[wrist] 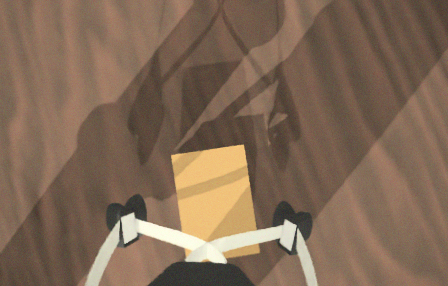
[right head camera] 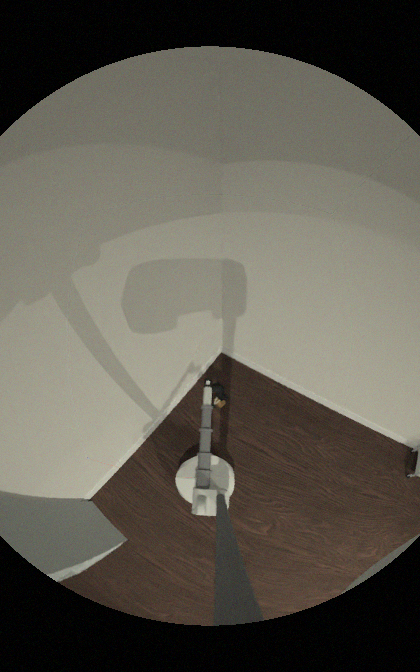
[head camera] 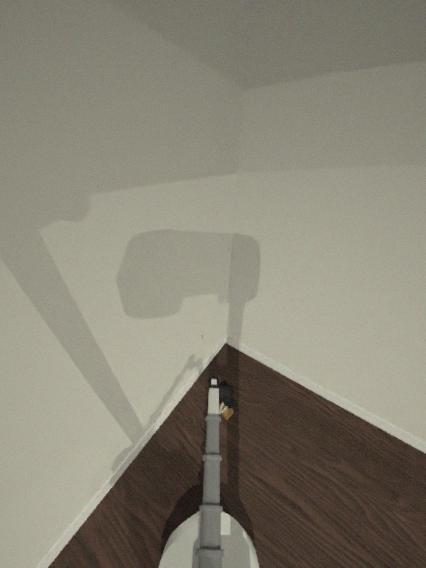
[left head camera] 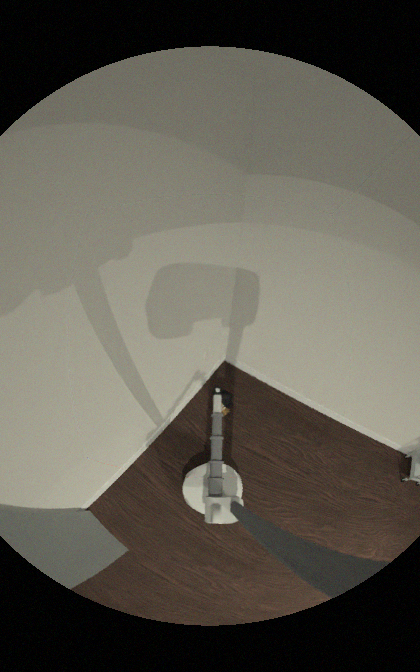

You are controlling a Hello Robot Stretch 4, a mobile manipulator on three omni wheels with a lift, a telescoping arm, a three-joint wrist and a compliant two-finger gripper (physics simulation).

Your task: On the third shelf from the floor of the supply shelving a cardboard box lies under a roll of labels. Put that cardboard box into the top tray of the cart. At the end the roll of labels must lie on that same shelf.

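Places are measured from the robot's base along level axes (x ahead, y left, z up), in centimetres.
Where they show: gripper, between the fingertips: (wrist: 210, 215) (head camera: 226, 412).
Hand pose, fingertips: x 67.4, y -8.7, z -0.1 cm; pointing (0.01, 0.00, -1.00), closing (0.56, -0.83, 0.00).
Observation:
After its pixels a point has its place.
A plain tan cardboard box (wrist: 215, 195) @[x 69.4, y -7.8, z 2.2 cm] (head camera: 227, 412) @[x 66.3, y -9.4, z 2.2 cm] (left head camera: 226, 411) (right head camera: 220, 402) shows near the room corner, low over or on the dark wood floor; exactly how it rests is hard to tell. In the wrist view my gripper (wrist: 210, 215) @[x 67.4, y -8.7, z -0.1 cm] is open, its two black fingertips wide apart on either side of the box's lower part, with bare space between each fingertip and the box. The box is not held. The white finger strips cover its near edge. In the head views the gripper is small and dark beside the arm's end. The roll of labels, the shelving and the cart's top tray cannot be made out.
Two pale walls (head camera: 325, 280) @[x 96.8, y -56.3, z 89.7 cm] (left head camera: 325, 310) meet just beyond the arm's end, with a white baseboard along the floor (head camera: 310, 475) @[x 36.2, y -55.9, z -2.8 cm]. A grey surface (left head camera: 60, 540) (right head camera: 60, 530) stands at the lower left. Part of a white object (left head camera: 415, 467) (right head camera: 416, 465) shows at the right edge.

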